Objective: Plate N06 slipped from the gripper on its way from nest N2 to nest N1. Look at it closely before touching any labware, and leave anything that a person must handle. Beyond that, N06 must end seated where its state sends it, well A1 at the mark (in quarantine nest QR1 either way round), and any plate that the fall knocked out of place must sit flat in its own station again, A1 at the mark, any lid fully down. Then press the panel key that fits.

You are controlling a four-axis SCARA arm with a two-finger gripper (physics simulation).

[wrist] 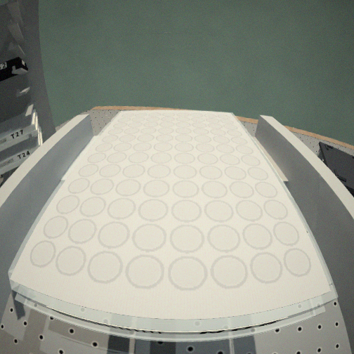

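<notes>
A white plate with rows of round wells [170, 189] fills the middle of the wrist view, with a clear rim along its near edge. My gripper [174, 125] is shut on this plate, one grey finger along each long side. The plate lies level between the fingers, above the perforated deck. Its label does not show, so I cannot read whether it is N06, and I cannot make out the A1 corner.
At the left stands a grey rack [42, 60] with plates labelled T27 [17, 135] and T24 [23, 155], and a black one above them. A dark object [337, 162] is at the right. The perforated deck [320, 327] shows below, and its orange edge runs behind the plate.
</notes>
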